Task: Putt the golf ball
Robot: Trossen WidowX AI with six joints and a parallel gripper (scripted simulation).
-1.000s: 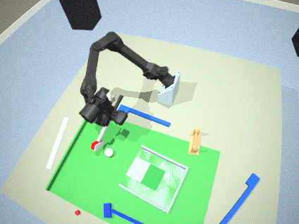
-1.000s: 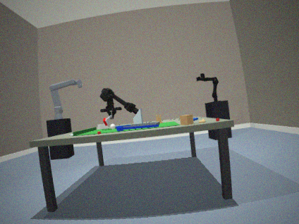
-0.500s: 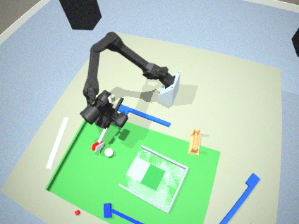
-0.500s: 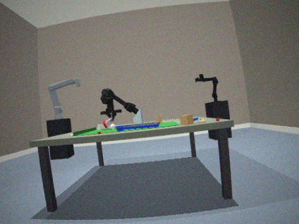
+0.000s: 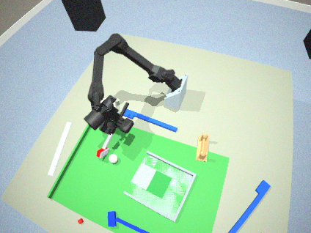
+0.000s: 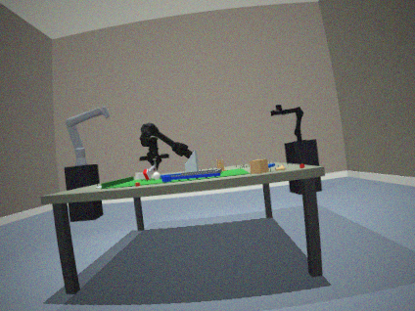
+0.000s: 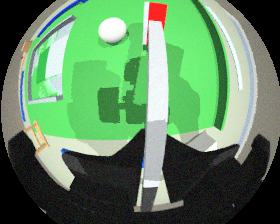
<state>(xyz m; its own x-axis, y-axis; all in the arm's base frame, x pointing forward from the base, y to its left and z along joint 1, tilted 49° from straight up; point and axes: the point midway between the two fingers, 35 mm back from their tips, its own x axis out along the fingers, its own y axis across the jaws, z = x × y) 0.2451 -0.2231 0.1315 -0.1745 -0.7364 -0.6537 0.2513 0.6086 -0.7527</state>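
Right now my gripper tip is 15 cm short of the white golf ball, 3 cm above it and 2 cm to the right of it. Round my gripper tip: red putter 3 cm ahead, 2 cm above, 1 cm to the right; then white strip 29 cm to the right, 17 cm ahead, 5 cm below; then wooden piece 42 cm to the left, 2 cm below, 1 cm ahead.
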